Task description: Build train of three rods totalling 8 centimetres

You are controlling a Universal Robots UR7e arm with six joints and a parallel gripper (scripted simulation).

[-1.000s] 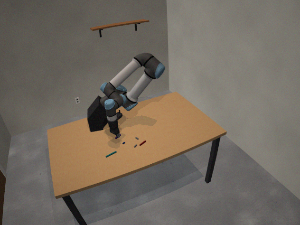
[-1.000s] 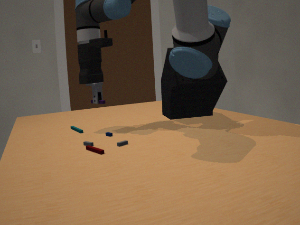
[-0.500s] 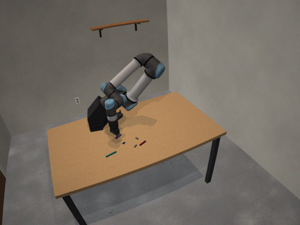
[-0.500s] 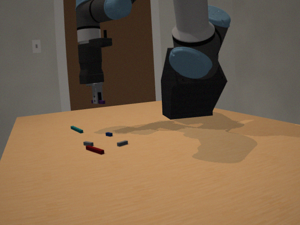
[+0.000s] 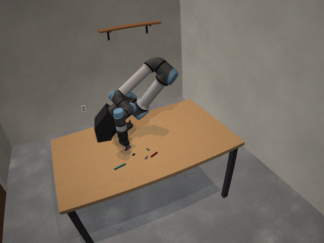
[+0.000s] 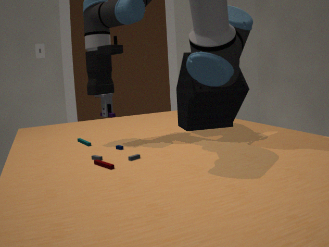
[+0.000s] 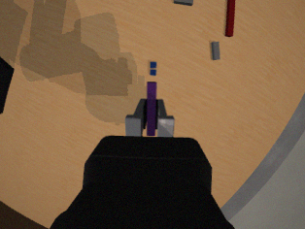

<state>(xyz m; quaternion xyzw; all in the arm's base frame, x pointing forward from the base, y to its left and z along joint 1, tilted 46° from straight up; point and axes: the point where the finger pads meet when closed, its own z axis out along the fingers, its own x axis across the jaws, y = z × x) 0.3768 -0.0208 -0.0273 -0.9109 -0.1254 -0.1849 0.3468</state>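
The turquoise rod is 6 cm ahead of my hand, 10 cm to the right of it and 11 cm below it. From my hand the other things lie so: red rod 7 cm ahead, 18 cm to the left, 11 cm below; then purple rod 1 cm below.
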